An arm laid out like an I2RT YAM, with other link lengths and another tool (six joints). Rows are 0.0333 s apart.
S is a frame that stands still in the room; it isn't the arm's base.
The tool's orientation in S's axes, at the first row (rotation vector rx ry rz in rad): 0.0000 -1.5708 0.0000
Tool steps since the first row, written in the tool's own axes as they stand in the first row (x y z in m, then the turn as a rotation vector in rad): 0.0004 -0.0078 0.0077 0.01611 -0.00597 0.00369; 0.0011 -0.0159 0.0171 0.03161 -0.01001 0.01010; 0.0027 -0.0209 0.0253 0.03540 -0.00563 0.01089; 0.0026 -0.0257 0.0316 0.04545 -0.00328 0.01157; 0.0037 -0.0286 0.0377 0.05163 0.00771 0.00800; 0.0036 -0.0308 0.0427 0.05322 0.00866 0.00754; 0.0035 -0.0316 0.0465 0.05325 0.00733 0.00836; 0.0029 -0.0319 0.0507 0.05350 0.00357 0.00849; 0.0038 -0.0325 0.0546 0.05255 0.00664 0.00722; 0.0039 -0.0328 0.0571 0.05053 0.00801 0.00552
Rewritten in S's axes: -0.0077 -0.0078 0.0004 -0.00369 -0.00597 0.01611; -0.0171 -0.0159 0.0011 -0.01010 -0.01001 0.03161; -0.0253 -0.0209 0.0027 -0.01089 -0.00563 0.03540; -0.0316 -0.0257 0.0026 -0.01157 -0.00328 0.04545; -0.0377 -0.0286 0.0037 -0.00800 0.00771 0.05163; -0.0427 -0.0308 0.0036 -0.00754 0.00866 0.05322; -0.0465 -0.0316 0.0035 -0.00836 0.00733 0.05325; -0.0507 -0.0319 0.0029 -0.00849 0.00357 0.05350; -0.0546 -0.0325 0.0038 -0.00722 0.00664 0.05255; -0.0571 -0.0328 0.0039 -0.00552 0.00801 0.05053
